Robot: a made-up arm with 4 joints.
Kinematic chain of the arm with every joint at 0, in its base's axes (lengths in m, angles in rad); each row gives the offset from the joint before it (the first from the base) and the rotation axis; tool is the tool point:
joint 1: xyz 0 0 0.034 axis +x
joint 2: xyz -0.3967 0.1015 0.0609 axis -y
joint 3: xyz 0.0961 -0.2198 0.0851 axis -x
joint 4: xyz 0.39 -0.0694 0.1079 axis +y
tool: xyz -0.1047 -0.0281 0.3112
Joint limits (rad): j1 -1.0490..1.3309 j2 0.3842..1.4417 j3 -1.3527..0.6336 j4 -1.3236..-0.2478
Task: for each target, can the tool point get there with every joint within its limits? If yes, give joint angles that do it. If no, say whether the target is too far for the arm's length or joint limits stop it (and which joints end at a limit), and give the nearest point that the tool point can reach.
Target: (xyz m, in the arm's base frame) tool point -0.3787 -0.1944 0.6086
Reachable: yes | joints -0.6047 1.0720 -1.1879 -0.3811
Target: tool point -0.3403 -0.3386 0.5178
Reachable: yes | joints -0.2759 0.7545 -0.9954 -0.4562
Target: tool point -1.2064 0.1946 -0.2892
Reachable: no: joint limits stop it (at a limit: joint 1, joint 2, joint 3) | nearest point -0.7895 0.3439 0.2141 | short by 0.670 m
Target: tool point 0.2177 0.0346 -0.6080
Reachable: no: joint limits stop it (at a limit: joint 1, joint 2, joint 3, joint 4) | nearest point -0.1383 -0.3593 -0.4075 | short by 0.568 m
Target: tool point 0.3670 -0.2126 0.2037
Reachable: no: joint limits stop it (at a limit: joint 2, joint 3, joint 4) | nearest point -0.1383 -0.4449 0.3891 | short by 0.586 m
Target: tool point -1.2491 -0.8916 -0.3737
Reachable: no: too far | nearest point -0.7819 -0.4847 -0.1725 | short by 0.651 m
